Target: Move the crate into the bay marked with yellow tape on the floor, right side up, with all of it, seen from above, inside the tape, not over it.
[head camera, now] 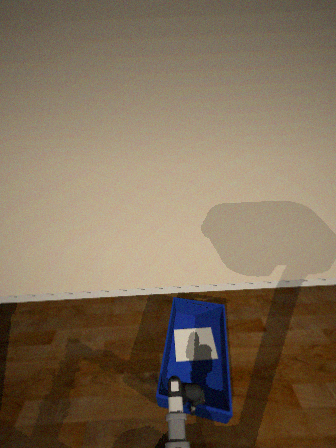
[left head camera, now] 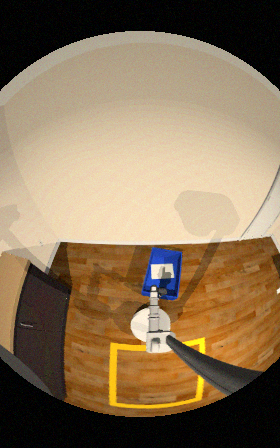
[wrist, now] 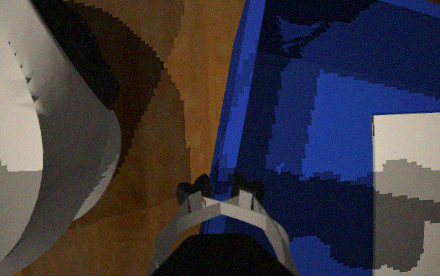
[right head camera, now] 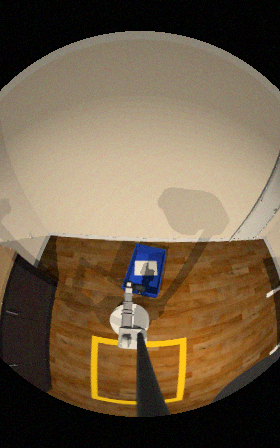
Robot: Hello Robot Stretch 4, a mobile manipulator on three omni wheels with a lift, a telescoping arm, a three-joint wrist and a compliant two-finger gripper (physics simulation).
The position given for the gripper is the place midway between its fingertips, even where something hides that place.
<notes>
In view: the gripper (wrist: 220, 188), a blue crate (head camera: 213, 375), a white sheet (head camera: 193, 344) and a yellow tape bay (left head camera: 113, 346).
The blue crate is seen too in the left head camera view (left head camera: 157, 255), in the wrist view (wrist: 301, 89) and in the right head camera view (right head camera: 151, 283).
</notes>
